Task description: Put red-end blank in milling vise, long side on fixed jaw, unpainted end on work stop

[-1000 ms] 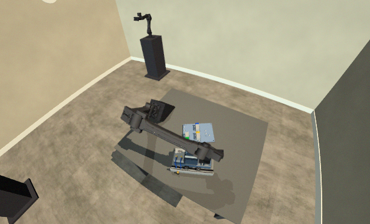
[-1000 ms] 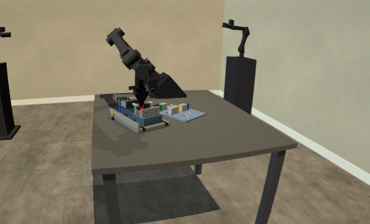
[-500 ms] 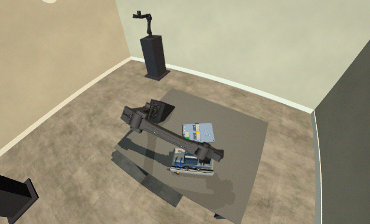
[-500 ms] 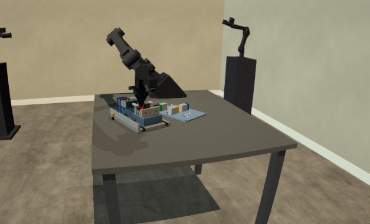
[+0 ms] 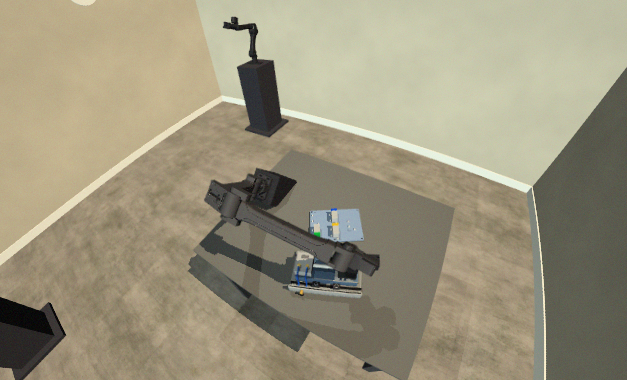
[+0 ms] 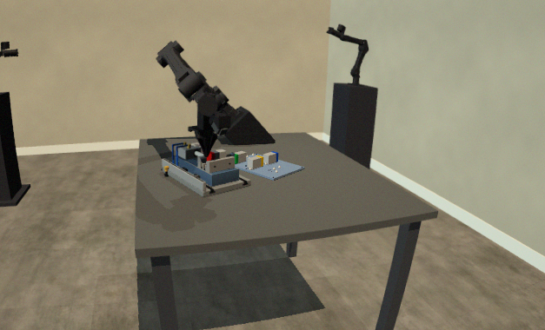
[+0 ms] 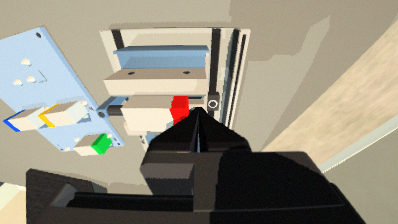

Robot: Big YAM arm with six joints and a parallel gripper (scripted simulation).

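The grey bar with red end is 4 cm to the left of my hand, 2 cm below it and 2 cm behind it. Also, from my hand: fixed jaw: 5 cm to the left, 4 cm below; moving jaw: 5 cm behind, 4 cm below, 3 cm to the left; work stop rod: 8 cm to the left, 4 cm behind, 2 cm below.
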